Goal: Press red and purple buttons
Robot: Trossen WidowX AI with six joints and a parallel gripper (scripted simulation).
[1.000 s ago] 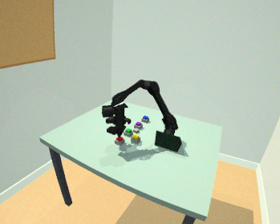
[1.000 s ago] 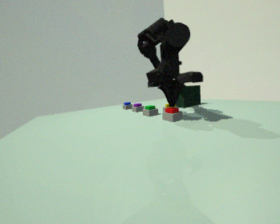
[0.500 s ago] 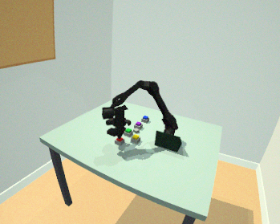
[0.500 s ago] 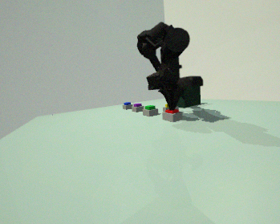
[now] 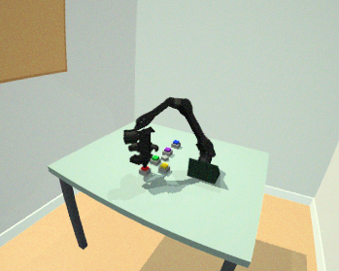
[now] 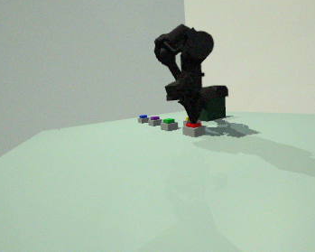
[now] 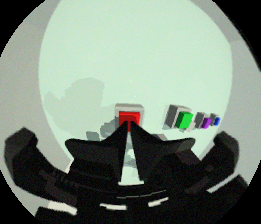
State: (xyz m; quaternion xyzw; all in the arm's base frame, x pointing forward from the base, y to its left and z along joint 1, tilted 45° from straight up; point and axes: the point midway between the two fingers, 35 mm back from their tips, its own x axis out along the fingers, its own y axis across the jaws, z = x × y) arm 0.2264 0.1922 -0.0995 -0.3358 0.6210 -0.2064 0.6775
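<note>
Now: gripper tip right at the red button. Round my gripper tip: green button: 2 cm ahead, 12 cm to the right; then yellow button: 6 cm behind, 9 cm to the right; then purple button: 3 cm ahead, 24 cm to the right.
</note>
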